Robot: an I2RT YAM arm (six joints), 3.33 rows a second.
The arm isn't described. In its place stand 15 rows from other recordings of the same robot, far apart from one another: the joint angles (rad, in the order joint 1, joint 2, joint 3, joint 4, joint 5, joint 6), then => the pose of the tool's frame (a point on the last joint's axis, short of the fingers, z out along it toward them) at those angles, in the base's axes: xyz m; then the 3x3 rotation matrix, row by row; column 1 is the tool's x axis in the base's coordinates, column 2 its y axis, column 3 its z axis.
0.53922 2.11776 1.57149 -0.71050 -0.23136 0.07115 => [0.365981 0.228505 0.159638], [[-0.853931 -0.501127 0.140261], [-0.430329 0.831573 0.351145], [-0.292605 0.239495 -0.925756]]
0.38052 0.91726 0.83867 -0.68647 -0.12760 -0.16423 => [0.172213 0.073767 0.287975], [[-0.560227 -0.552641 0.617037], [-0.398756 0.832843 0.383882], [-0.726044 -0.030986 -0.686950]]
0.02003 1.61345 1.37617 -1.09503 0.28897 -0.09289 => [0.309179 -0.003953 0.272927], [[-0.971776 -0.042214 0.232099], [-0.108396 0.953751 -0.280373], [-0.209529 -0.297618 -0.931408]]
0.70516 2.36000 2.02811 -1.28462 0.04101 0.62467 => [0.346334 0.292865 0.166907], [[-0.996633 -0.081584 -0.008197], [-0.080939 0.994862 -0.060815], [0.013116 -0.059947 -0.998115]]
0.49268 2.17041 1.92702 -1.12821 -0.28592 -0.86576 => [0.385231 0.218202 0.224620], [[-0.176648 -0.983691 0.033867], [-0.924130 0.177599 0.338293], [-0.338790 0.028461 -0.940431]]
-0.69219 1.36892 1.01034 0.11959 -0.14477 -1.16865 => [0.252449 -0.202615 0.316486], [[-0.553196 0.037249 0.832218], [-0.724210 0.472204 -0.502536], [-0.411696 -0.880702 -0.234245]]
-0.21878 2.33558 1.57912 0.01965 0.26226 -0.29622 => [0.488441 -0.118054 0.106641], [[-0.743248 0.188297 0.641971], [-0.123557 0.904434 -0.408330], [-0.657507 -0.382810 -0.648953]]
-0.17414 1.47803 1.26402 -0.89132 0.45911 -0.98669 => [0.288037 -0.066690 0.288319], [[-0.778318 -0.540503 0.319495], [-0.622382 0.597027 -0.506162], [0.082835 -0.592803 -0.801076]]
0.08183 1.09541 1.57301 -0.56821 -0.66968 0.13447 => [0.188225 0.037610 0.504906], [[-0.180561 -0.661974 0.727453], [0.090654 0.725261 0.682480], [-0.979377 0.189176 -0.070943]]
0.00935 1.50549 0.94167 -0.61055 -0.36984 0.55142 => [0.283172 0.015517 0.197840], [[-0.863373 0.356942 0.356621], [0.480423 0.797561 0.364817], [-0.154209 0.486302 -0.860076]]
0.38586 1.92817 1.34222 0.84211 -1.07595 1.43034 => [0.393634 0.193720 0.298362], [[-0.925073 -0.367867 0.094414], [0.131750 -0.077677 0.988235], [-0.356205 0.926628 0.120323]]
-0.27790 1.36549 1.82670 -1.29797 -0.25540 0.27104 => [0.225106 -0.054866 0.454202], [[-0.660429 0.290109 0.692582], [0.457793 0.886670 0.065130], [-0.595197 0.360073 -0.718392]]
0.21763 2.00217 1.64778 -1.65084 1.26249 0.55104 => [0.344467 0.041432 0.247644], [[-0.993940 0.074287 0.081029], [-0.057078 0.281202 -0.957950], [-0.093948 -0.956769 -0.275258]]
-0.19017 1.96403 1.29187 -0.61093 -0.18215 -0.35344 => [0.375506 -0.065716 0.147214], [[-0.930281 -0.198863 0.308269], [-0.167575 0.977886 0.125129], [-0.326336 0.064747 -0.943034]]
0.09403 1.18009 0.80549 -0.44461 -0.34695 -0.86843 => [0.240598 0.034849 0.245276], [[-0.226069 -0.761589 0.607351], [-0.742338 0.538403 0.398818], [-0.630735 -0.360699 -0.687073]]
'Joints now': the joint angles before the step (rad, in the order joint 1, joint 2, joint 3, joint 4, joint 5, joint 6). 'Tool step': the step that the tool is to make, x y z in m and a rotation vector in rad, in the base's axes. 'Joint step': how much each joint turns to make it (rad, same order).
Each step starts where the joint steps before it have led.
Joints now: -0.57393 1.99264 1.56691 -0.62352 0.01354 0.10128
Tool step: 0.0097 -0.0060 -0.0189 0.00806 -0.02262 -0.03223
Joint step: 0.00052 0.05454 0.00007 0.06859 0.00007 0.03789
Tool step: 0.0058 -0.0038 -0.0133 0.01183 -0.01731 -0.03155
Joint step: -0.00014 0.03710 -0.00013 0.04486 -0.00045 0.03688
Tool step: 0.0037 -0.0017 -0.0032 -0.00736 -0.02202 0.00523
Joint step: 0.00071 0.01213 0.00012 0.03450 -0.00728 -0.00081
